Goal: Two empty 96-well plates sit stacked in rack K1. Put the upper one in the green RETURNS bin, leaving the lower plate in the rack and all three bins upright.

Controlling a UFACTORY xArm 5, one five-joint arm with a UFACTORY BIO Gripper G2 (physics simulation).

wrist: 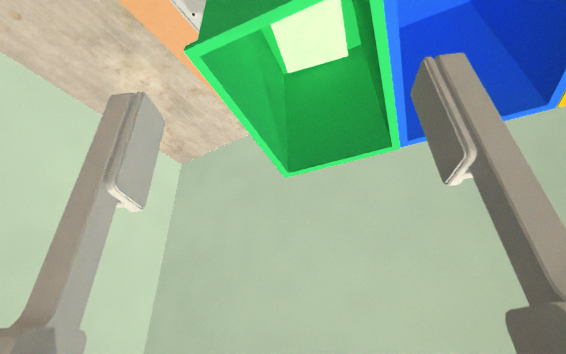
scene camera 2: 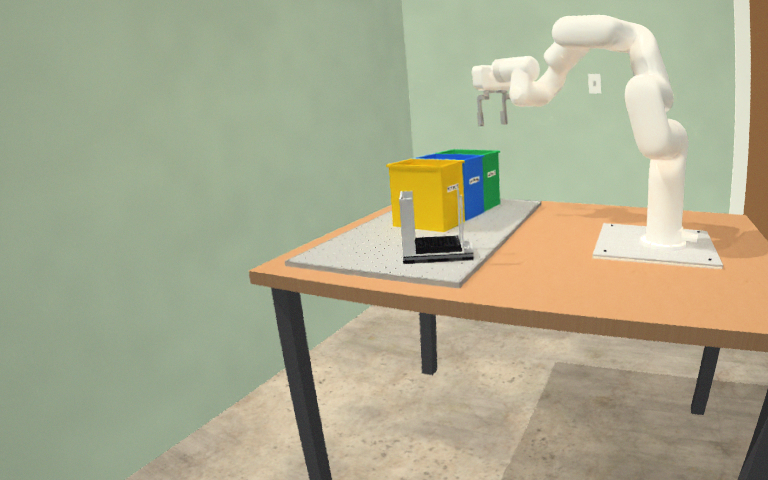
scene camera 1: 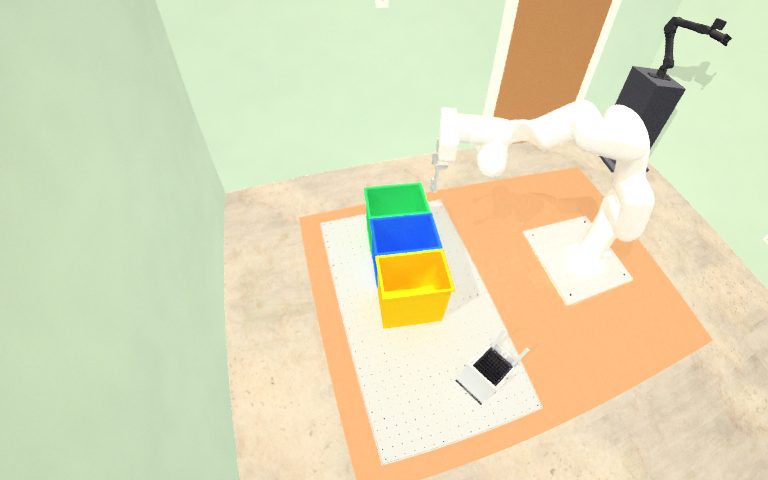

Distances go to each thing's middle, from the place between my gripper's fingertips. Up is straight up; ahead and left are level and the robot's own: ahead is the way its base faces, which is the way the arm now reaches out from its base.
I see the green bin (scene camera 1: 404,199) 10 cm ahead of my hand, 1 cm to the right of it and 18 cm below it. Also, from my hand: black gridded plate (scene camera 1: 491,364) (8 cm behind, 50 cm to the left, 24 cm below); yellow bin (scene camera 1: 413,288) (9 cm ahead, 25 cm to the left, 18 cm below); blue bin (scene camera 1: 408,233) (10 cm ahead, 12 cm to the left, 18 cm below).
